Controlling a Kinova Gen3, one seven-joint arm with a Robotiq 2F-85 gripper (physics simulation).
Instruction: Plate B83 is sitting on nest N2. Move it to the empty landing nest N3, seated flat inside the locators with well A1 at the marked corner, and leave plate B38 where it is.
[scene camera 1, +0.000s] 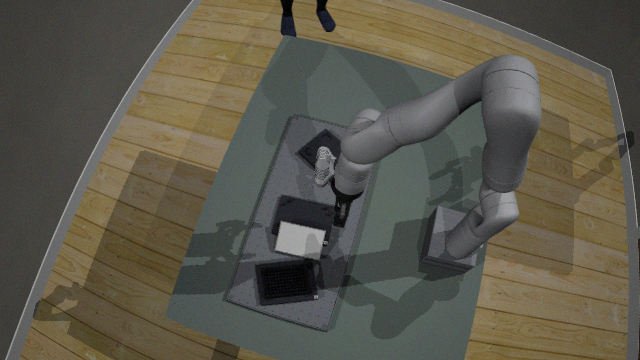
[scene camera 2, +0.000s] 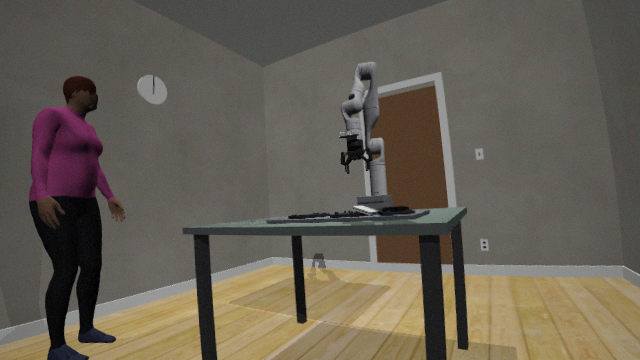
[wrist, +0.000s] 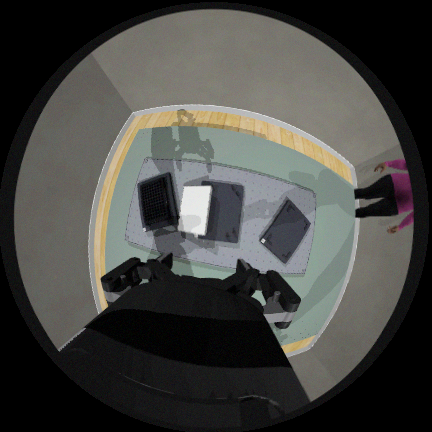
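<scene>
The white plate B83 (scene camera 1: 301, 240) (scene camera 2: 366, 210) (wrist: 196, 210) lies askew and tilted, partly over one side of the dark middle nest (scene camera 1: 302, 210) (wrist: 227, 210) and partly beyond it, towards the black plate. Its upper face is plain white, with no wells or label visible. The black plate (scene camera 1: 286, 281) (wrist: 156, 200), apparently B38, sits on the end nest. The dark angled nest (scene camera 1: 325, 140) (wrist: 286, 230) at the other end is empty, with a white corner mark in the wrist view. My gripper (scene camera 1: 342, 215) (scene camera 2: 357, 167) (wrist: 203, 263) is open and empty, high above the table.
A grey perforated board (scene camera 1: 280, 175) (wrist: 300, 192) carries the nests on the green table (scene camera 1: 245, 175) (scene camera 2: 300, 230) (wrist: 225, 140). The grey arm base block (scene camera 1: 437, 235) stands on the table beside the board. A person (scene camera 2: 65, 155) (wrist: 402, 192) in a pink top stands beyond the table.
</scene>
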